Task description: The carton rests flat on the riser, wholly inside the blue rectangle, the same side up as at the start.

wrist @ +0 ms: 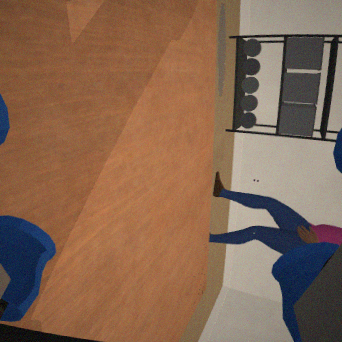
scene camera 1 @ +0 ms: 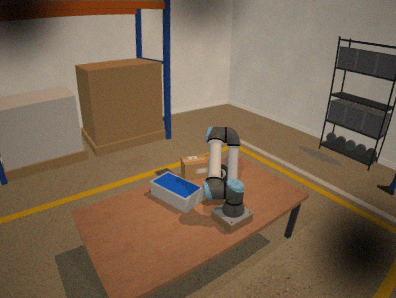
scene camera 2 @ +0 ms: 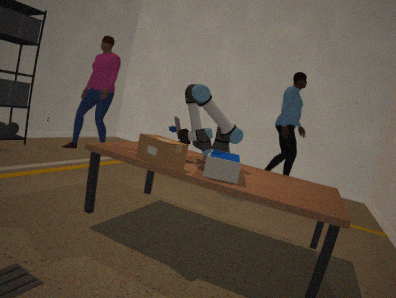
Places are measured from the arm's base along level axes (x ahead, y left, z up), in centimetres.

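Pixels of known places: end effector, tool point: (wrist: pixel 165 202); arm's base, origin of the base link: (scene camera 1: pixel 233 210).
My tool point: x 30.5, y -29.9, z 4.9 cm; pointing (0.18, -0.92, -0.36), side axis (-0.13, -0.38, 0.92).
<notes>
For each thing: its top centre in the pictures, then the offset to it from my tool point. Level surfaces: height alone.
- brown cardboard carton, middle of its top: (scene camera 2: pixel 163 138) (scene camera 1: pixel 199 159) dx +29.0, dy +5.8, dz +2.5 cm
- riser, middle of its top: (scene camera 2: pixel 225 155) (scene camera 1: pixel 175 184) dx +15.1, dy +43.1, dz -0.5 cm
- blue rectangle, middle of its top: (scene camera 2: pixel 225 155) (scene camera 1: pixel 175 184) dx +15.1, dy +43.1, dz -0.5 cm
- wooden table, its level: dz -12.5 cm
The brown cardboard carton (scene camera 1: pixel 194 168) (scene camera 2: pixel 162 151) stands on the table beside the riser, with a pale label on its side. The riser (scene camera 1: pixel 172 196) (scene camera 2: pixel 221 169) is a pale grey block; the blue rectangle (scene camera 1: pixel 176 184) (scene camera 2: pixel 224 156) covers most of its top, and the carton is off it. My suction gripper (scene camera 2: pixel 175 128) is raised behind the carton, tilted and apart from it; the arm mostly hides it in scene camera 1. In the wrist view, parts of its blue cups (wrist: pixel 30 260) show at the edges with no carton against them. I hold nothing.
The wooden table (scene camera 1: pixel 135 235) (scene camera 2: pixel 285 191) (wrist: pixel 150 175) carries the arm's base (scene camera 1: pixel 232 216). A person in pink (scene camera 2: pixel 106 72) and one in light blue (scene camera 2: pixel 291 107) stand beyond the table. A black shelf rack (scene camera 1: pixel 330 95) stands near the wall.
</notes>
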